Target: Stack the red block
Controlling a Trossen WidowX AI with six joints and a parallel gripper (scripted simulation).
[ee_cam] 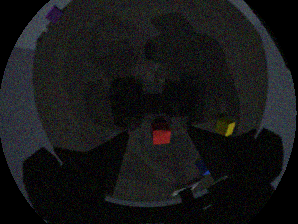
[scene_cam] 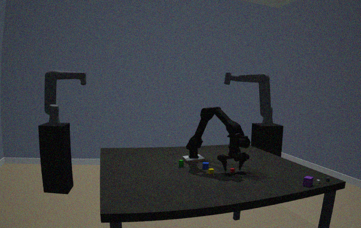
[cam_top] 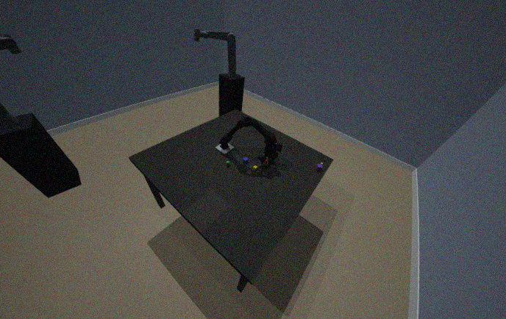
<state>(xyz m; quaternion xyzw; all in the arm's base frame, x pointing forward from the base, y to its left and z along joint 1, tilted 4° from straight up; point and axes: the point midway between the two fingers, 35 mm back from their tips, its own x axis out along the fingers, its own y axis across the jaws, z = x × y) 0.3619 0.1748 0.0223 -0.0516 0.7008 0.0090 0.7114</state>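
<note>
Now: gripper tip 140 mm to the left of the yellow block and 10 mm below it. Round my gripper tip: purple block: 360 mm ahead, 330 mm to the left, 10 mm above; blue block: 140 mm to the right, 110 mm behind, 10 mm above; red block: right at my gripper tip.
</note>
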